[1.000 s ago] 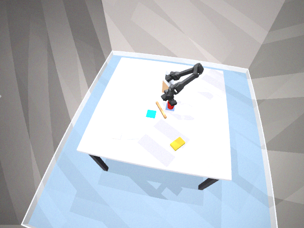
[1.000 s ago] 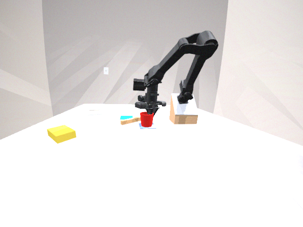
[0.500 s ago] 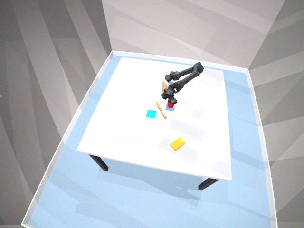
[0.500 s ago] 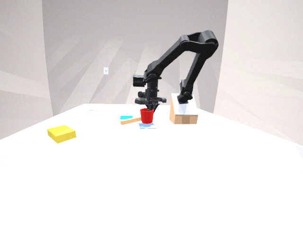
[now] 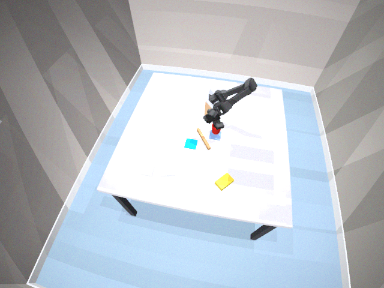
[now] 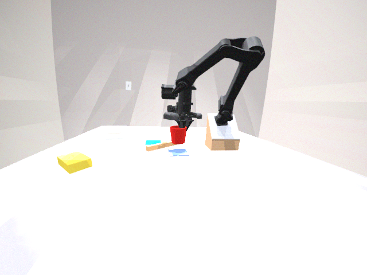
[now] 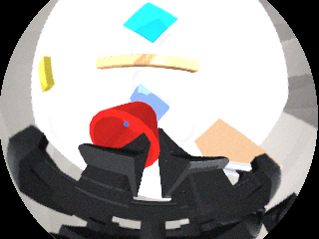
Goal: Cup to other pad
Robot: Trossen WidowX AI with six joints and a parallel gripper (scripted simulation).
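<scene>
The cyan pad lies 16 cm to the right of my gripper tip, 14 cm ahead of it and 9 cm below it. Round my gripper tip: red cup: 3 cm ahead, 1 cm to the left; then wooden stick: 8 cm below, 8 cm ahead, 7 cm to the right; then pale blue pad: 9 cm below, 2 cm ahead, 1 cm to the left.
</scene>
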